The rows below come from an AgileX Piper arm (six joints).
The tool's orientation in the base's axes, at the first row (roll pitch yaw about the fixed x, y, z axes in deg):
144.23, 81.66, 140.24
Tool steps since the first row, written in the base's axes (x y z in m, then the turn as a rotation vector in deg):
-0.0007, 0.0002, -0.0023, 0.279, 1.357, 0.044
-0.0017, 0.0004, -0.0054, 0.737, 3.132, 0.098
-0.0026, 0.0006, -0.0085, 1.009, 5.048, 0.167
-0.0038, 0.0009, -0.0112, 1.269, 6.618, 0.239
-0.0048, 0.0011, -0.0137, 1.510, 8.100, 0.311
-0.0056, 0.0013, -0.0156, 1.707, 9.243, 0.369
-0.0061, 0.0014, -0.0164, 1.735, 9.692, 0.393
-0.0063, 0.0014, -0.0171, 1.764, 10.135, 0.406
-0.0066, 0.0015, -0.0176, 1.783, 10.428, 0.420
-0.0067, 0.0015, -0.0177, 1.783, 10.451, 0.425
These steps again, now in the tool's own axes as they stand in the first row. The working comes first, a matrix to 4 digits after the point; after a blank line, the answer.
The tool's axes in the first row as the columns of a matrix, in the base's axes (used below as rounded here):
-0.1115, 0.0743, 0.9910
0.0928, 0.9936, -0.0641
-0.9894, 0.0848, -0.1177

0.0024, 0.0000, -0.0004, 0.051, 1.373, 0.184
0.0056, -0.0002, -0.0011, 0.112, 3.175, 0.518
0.0088, -0.0003, -0.0016, 0.191, 5.105, 0.657
0.0116, -0.0003, -0.0025, 0.236, 6.690, 0.805
0.0142, -0.0004, -0.0032, 0.276, 8.187, 0.941
0.0162, -0.0004, -0.0038, 0.302, 9.342, 1.056
0.0170, -0.0005, -0.0042, 0.317, 9.792, 1.052
0.0178, -0.0005, -0.0043, 0.342, 10.236, 1.051
0.0183, -0.0005, -0.0046, 0.353, 10.529, 1.049
0.0184, -0.0005, -0.0047, 0.351, 10.553, 1.047

